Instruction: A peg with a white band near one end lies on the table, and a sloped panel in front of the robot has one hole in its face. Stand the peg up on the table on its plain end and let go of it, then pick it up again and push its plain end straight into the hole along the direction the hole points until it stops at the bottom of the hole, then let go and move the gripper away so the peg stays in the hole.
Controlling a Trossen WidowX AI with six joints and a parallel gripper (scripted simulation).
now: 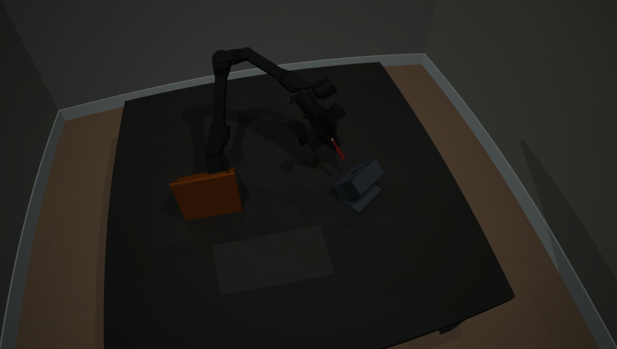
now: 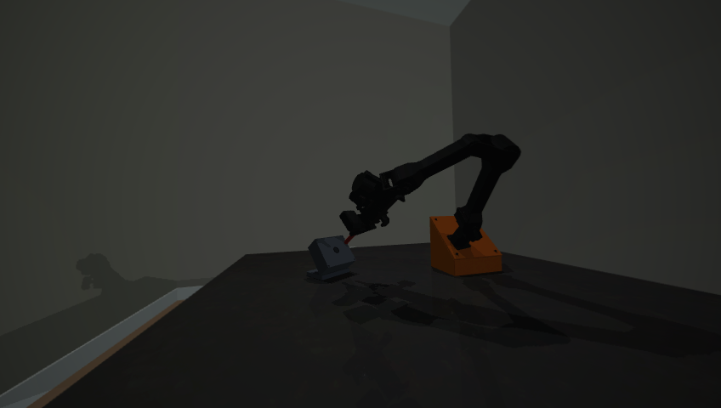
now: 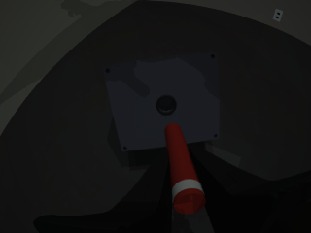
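Now: the sloped panel 90 mm to the right of my gripper tip, 70 mm below it and 50 mm ahead of it. Round my gripper tip: red peg 10 mm to the left, 10 mm behind, 10 mm above.
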